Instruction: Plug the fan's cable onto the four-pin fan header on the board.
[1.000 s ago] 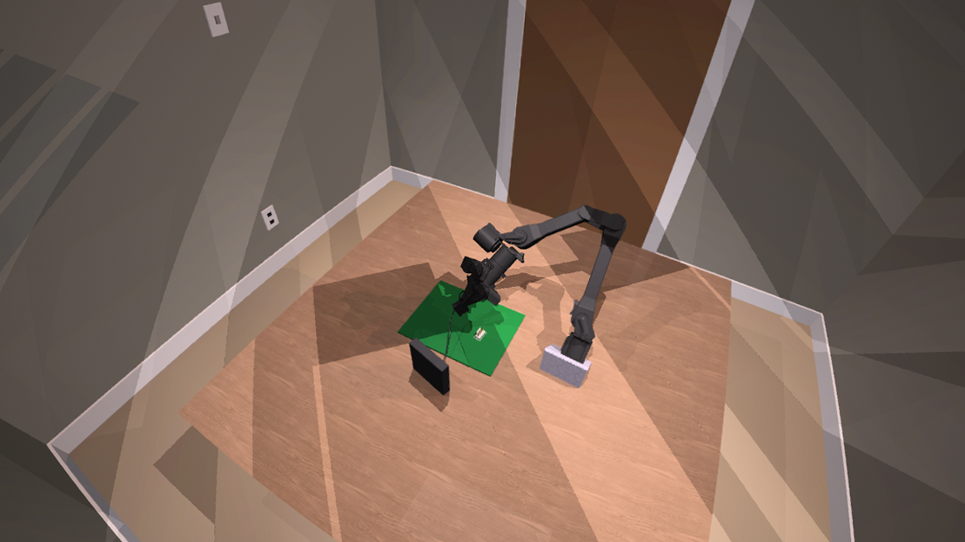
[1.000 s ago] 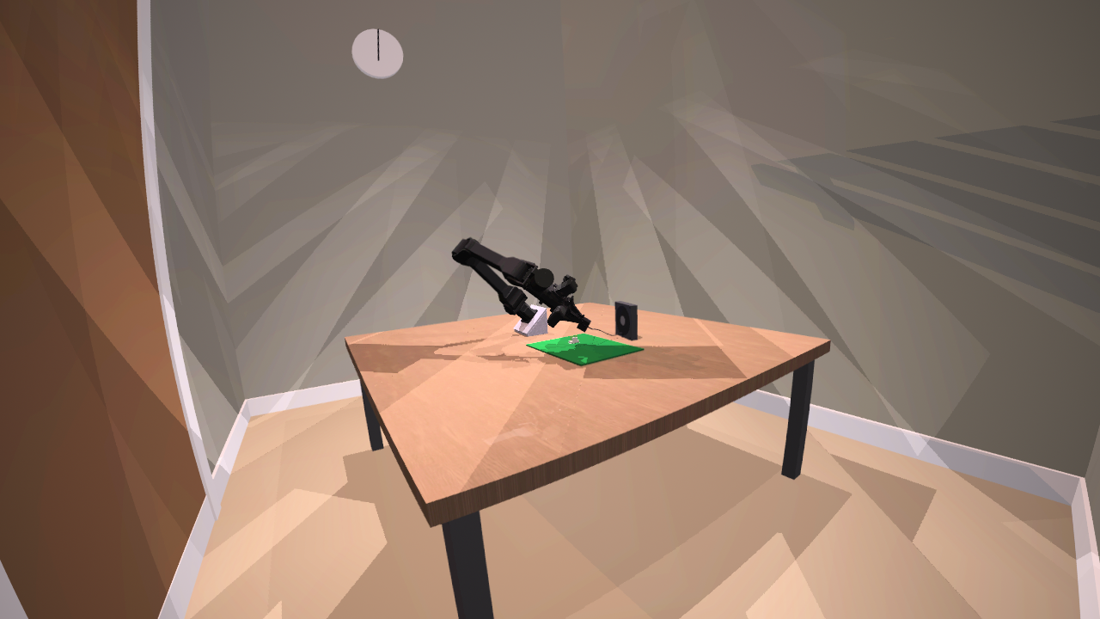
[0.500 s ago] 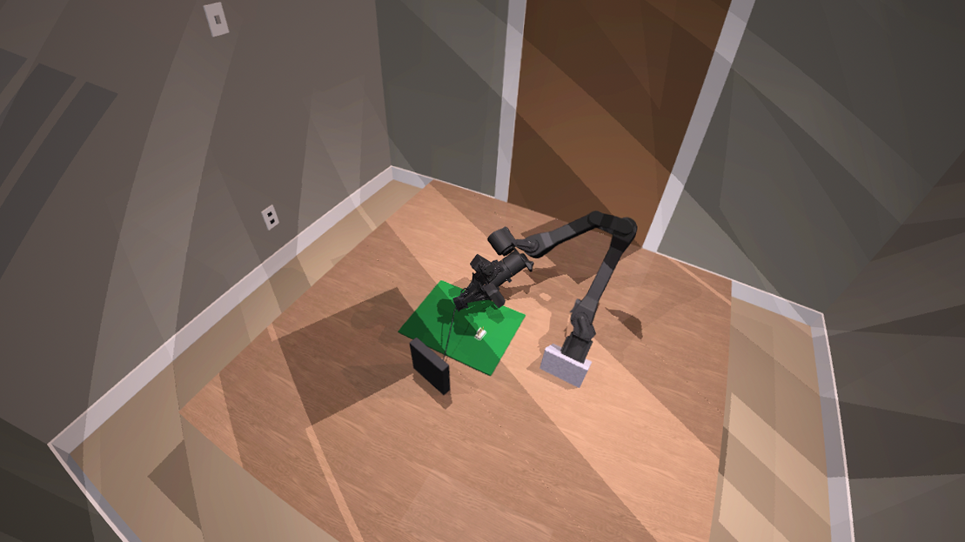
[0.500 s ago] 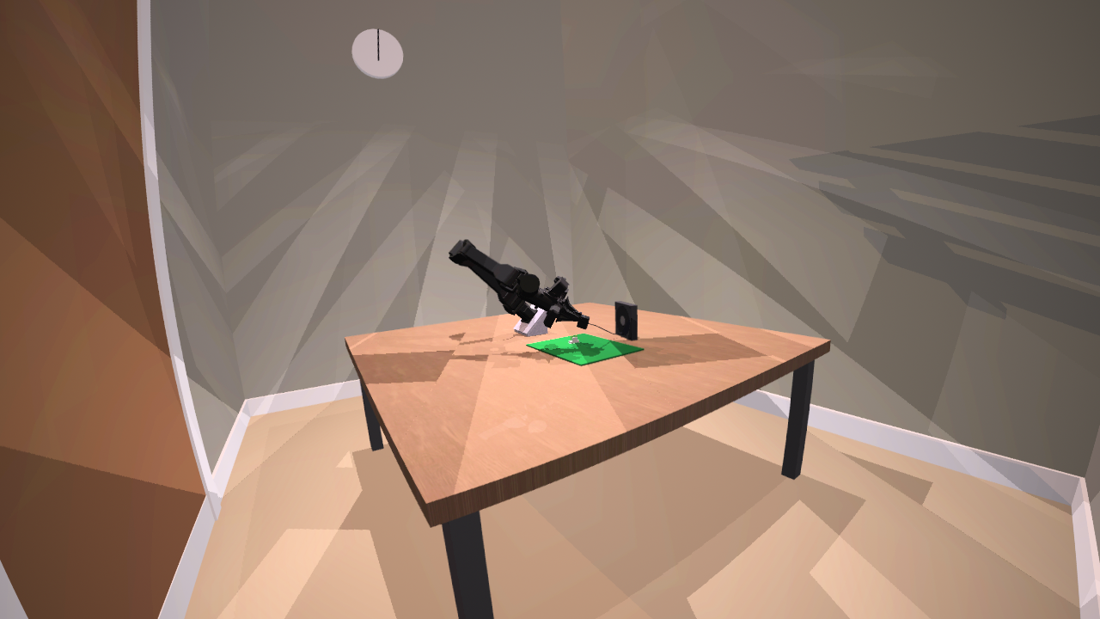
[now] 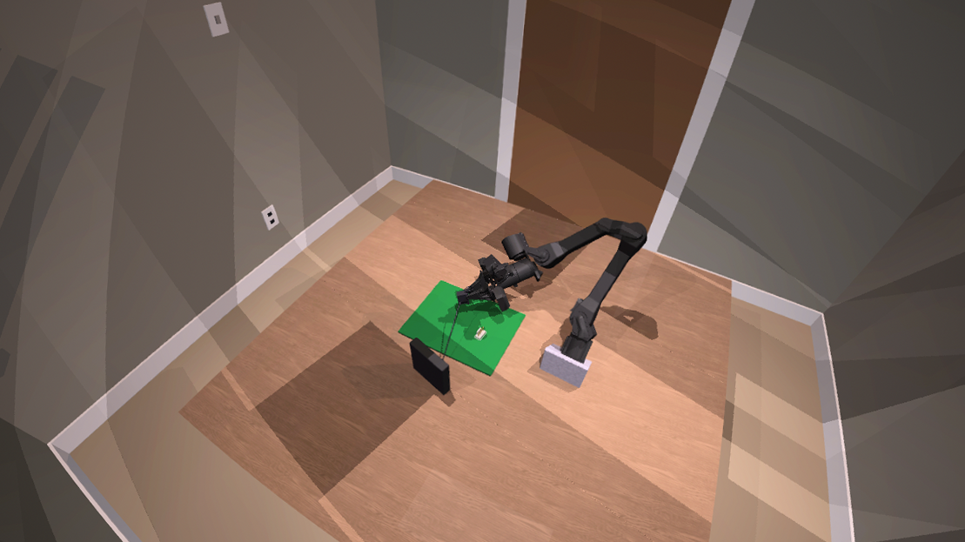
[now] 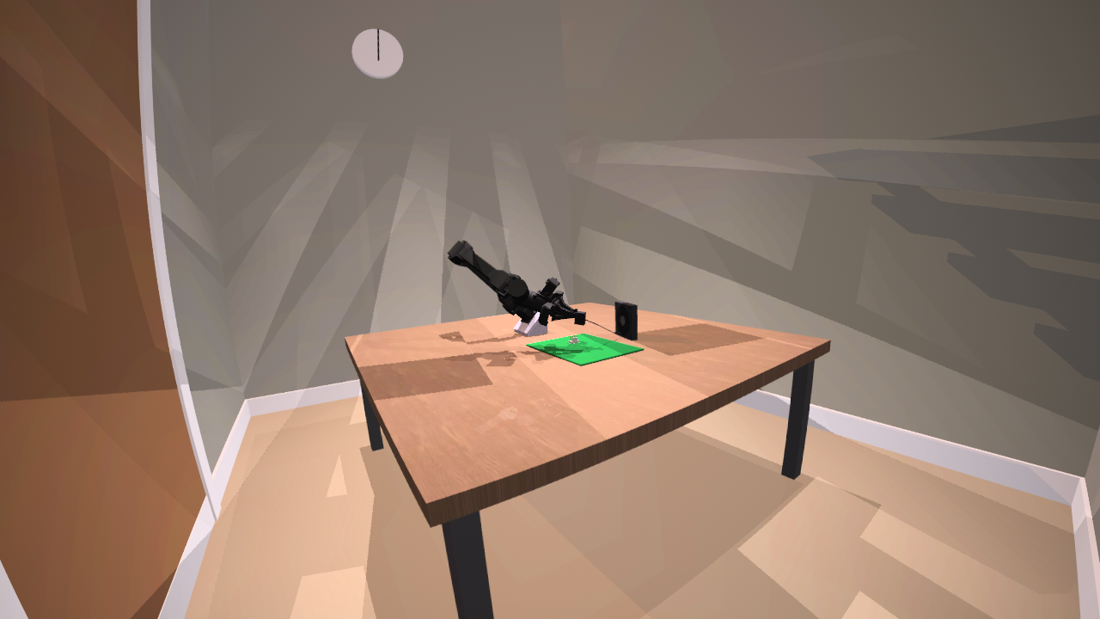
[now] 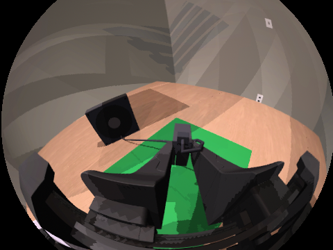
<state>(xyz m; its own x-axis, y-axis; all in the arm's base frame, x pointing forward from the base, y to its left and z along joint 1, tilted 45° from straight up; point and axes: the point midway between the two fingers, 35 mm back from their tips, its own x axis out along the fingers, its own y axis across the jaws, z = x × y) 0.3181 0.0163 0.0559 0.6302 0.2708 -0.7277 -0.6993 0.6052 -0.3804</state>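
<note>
Right now the green board is 120 mm below my gripper tip and 20 mm to the left of it. The rest, counted from my gripper tip: black fan: 210 mm to the left, 50 mm below, 30 mm behind; then black plug: 10 mm to the left, 10 mm below, 10 mm ahead.
</note>
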